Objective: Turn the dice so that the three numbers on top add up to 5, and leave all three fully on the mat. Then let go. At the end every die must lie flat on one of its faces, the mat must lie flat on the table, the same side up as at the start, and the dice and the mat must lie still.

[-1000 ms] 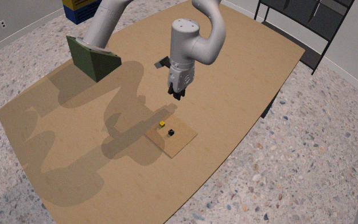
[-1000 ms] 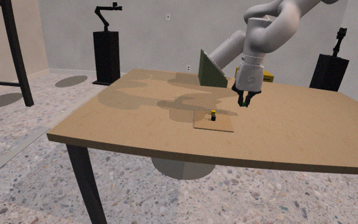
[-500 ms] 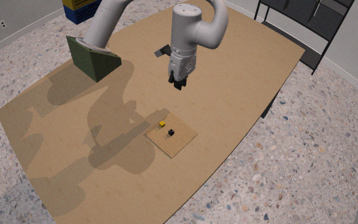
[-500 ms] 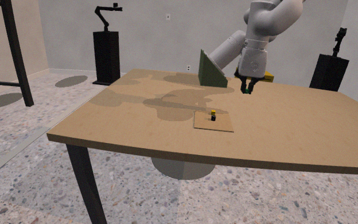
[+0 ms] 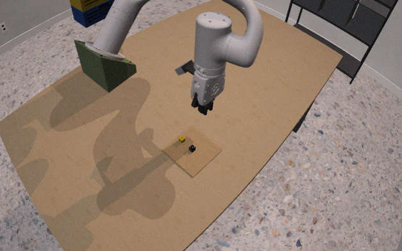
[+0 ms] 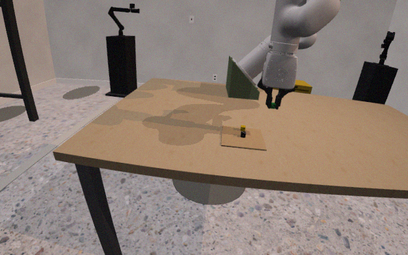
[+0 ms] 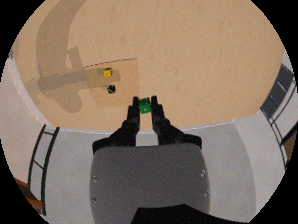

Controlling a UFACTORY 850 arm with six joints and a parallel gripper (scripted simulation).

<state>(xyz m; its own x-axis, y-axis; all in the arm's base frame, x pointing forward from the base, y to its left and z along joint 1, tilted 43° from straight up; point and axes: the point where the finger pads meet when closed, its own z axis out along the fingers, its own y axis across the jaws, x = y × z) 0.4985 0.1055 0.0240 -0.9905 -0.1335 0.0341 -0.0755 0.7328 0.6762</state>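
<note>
Now: the black die 40 mm ahead of my hand, 80 mm to the right of it and 110 mm below it. The rest, counted from my hand: green die: 10 mm below; then tan mat: 40 mm ahead, 80 mm to the right, 120 mm below; then yellow die: 10 mm behind, 80 mm to the right, 110 mm below.
</note>
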